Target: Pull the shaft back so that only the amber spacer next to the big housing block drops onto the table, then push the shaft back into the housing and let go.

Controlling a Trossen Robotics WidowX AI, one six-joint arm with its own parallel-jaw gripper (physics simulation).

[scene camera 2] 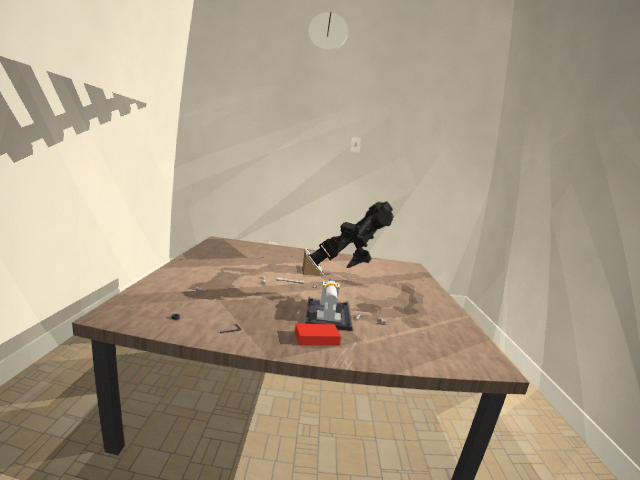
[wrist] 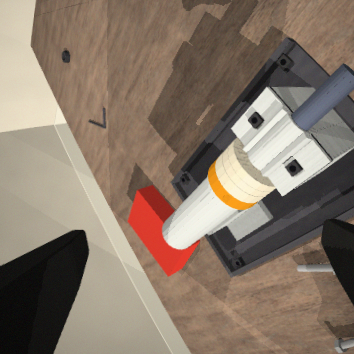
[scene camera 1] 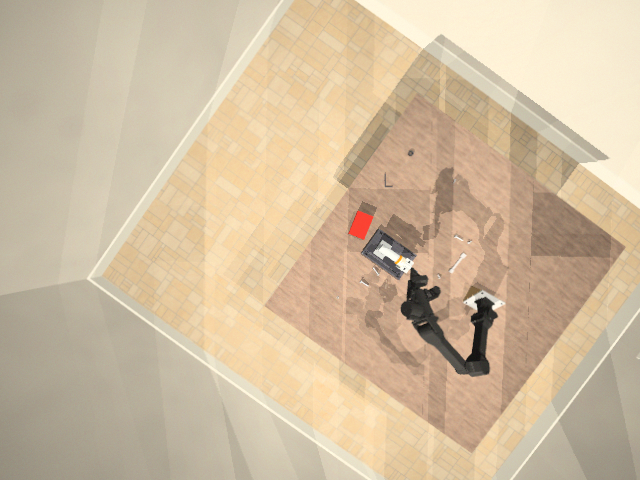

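Pixels of known places: gripper, between the fingertips: (scene camera 2: 342, 259) (wrist: 205, 236) (scene camera 1: 410, 274); arm's base, origin of its link: (scene camera 2: 313, 260) (scene camera 1: 484, 302).
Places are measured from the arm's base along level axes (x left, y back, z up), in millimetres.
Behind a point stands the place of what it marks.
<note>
A blue-grey shaft (wrist: 324, 99) {x 76, y -376, z 30 mm} sticks out of a pale bolted block (wrist: 285, 145) in the wrist view. Cream spacers (wrist: 241, 168) {x 76, y -438, z 46 mm} and one amber spacer (wrist: 227, 192) {x 81, y -461, z 44 mm} (scene camera 1: 398, 259) {x 75, y -470, z 45 mm} (scene camera 2: 331, 283) {x 72, y -466, z 47 mm} sit in a row between that block and a long white cylinder (wrist: 192, 217); the amber one touches the cylinder. All stand on a dark base (wrist: 272, 75) (scene camera 1: 368, 252) (scene camera 2: 347, 321). My gripper (scene camera 1: 412, 272) {x 104, y -413, z 123 mm} (scene camera 2: 351, 265) {x 104, y -413, z 123 mm} (wrist: 205, 236) {x 104, y -413, z 123 mm} is open and empty. It hangs above the table, near the shaft end of the assembly, and the fingers touch none of it.
A red block (scene camera 1: 360, 224) {x 39, y -700, z -26 mm} (scene camera 2: 317, 334) {x 39, y -726, z -26 mm} (wrist: 150, 227) {x 31, y -692, z -26 mm} lies beyond the base. A hex key (scene camera 2: 231, 329) {x -209, y -725, z -52 mm} and a dark nut (scene camera 1: 410, 152) {x -389, y -709, z -47 mm} (scene camera 2: 175, 316) {x -389, y -709, z -46 mm} (wrist: 66, 56) {x -382, y -694, z -49 mm} lie farther off. Bolts (scene camera 1: 364, 282) {x 262, y -511, z -48 mm} (scene camera 2: 381, 321) {x 260, y -532, z -45 mm} and a pale wrench-like bar (scene camera 1: 457, 262) {x -91, y -196, z -53 mm} (scene camera 2: 289, 280) {x -92, y -199, z -51 mm} lie around the assembly.
</note>
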